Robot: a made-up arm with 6 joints. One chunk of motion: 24 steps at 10 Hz.
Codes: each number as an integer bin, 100 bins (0 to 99) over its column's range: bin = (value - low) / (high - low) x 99, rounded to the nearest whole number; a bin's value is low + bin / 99 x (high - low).
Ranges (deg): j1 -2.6..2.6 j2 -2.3..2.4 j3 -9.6..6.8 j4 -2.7..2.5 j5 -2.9..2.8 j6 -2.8..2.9
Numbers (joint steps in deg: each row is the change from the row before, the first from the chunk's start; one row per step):
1: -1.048 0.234 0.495 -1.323 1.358 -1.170
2: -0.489 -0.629 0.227 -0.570 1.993 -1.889
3: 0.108 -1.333 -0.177 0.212 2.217 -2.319
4: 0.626 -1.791 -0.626 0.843 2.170 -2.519
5: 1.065 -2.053 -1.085 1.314 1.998 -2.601
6: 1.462 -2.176 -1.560 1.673 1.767 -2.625
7: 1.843 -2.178 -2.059 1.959 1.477 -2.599
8: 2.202 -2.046 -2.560 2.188 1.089 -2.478
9: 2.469 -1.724 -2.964 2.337 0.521 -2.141
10: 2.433 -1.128 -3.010 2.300 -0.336 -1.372
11: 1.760 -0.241 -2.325 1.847 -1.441 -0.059
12: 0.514 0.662 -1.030 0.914 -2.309 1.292
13: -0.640 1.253 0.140 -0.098 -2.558 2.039
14: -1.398 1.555 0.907 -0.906 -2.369 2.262
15: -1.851 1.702 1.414 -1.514 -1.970 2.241
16: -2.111 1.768 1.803 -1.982 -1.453 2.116
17: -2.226 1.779 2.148 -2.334 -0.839 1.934
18: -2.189 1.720 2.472 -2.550 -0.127 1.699
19: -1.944 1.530 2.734 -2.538 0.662 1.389
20: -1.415 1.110 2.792 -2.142 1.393 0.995
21: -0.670 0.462 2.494 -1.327 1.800 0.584
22: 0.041 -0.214 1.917 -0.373 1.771 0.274
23: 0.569 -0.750 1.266 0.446 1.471 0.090
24: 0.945 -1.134 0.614 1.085 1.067 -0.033
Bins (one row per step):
1: 30 53 61 26 74 28
2: 40 35 59 41 85 16
3: 52 20 57 55 89 8
4: 61 11 54 67 88 5
5: 70 5 51 76 85 3
6: 77 3 49 83 81 3
7: 85 3 46 89 76 3
8: 91 5 42 93 69 6
9: 97 12 40 96 59 11
10: 96 25 40 95 45 25
11: 83 43 44 87 25 48
12: 59 62 52 69 10 71
13: 37 75 59 50 6 84
14: 23 81 63 34 9 88
15: 14 84 66 23 16 88
16: 9 86 69 14 25 85
17: 7 86 71 7 36 82
18: 8 85 73 3 48 78
19: 12 81 74 3 62 73
20: 23 72 75 11 75 66
21: 37 58 73 26 82 59
22: 50 44 70 44 81 53
23: 60 33 66 60 76 50
24: 67 25 62 72 69 48

